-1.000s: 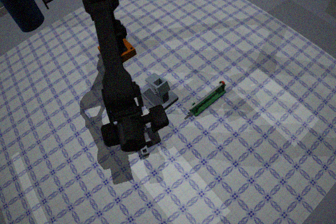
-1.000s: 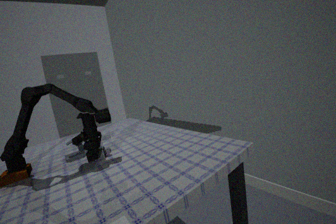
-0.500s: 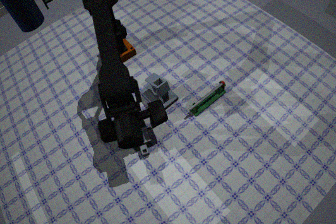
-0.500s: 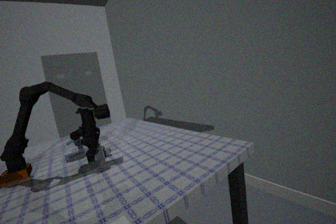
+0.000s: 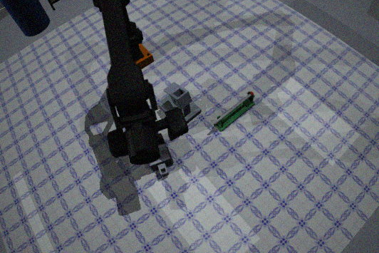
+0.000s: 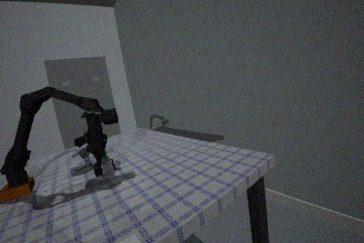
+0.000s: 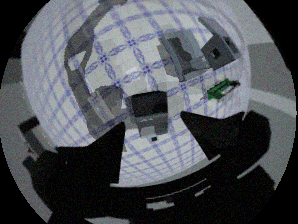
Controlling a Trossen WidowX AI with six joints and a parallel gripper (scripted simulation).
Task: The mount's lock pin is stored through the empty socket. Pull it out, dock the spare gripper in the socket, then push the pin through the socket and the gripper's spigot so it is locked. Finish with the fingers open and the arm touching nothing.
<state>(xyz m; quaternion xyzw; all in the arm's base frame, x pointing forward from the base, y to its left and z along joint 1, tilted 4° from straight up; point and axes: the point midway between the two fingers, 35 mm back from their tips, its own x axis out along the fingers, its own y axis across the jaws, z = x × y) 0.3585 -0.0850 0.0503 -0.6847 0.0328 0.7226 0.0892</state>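
Now: gripper tip 20 mm short of the dark spare gripper and 40 mm above it. The rest, counted from my gripper tip: green cradle (10 mm ahead, 250 mm to the left, 30 mm below); socket (90 mm behind, 130 mm to the left, 10 mm below).
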